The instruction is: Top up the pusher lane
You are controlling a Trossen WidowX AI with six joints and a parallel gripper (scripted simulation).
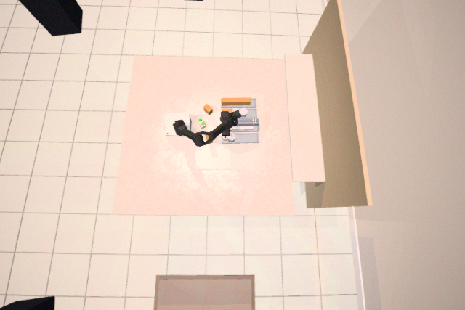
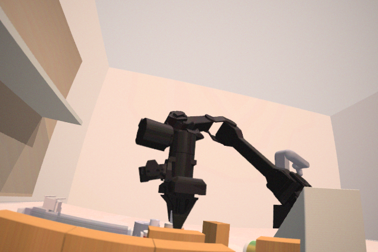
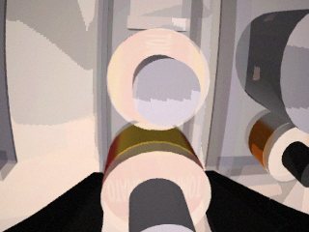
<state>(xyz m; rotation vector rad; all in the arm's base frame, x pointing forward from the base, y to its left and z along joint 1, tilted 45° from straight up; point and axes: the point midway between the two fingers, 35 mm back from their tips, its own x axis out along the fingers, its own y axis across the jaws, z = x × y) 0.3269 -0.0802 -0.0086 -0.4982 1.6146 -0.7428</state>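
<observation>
Now: the grey lane rack 15 cm ahead of my gripper tip, 4 cm below it and 1 cm to the left of it. From my gripper tip the other things lie so: white pusher plate: 15 cm ahead, 1 cm to the left, 1 cm below.
</observation>
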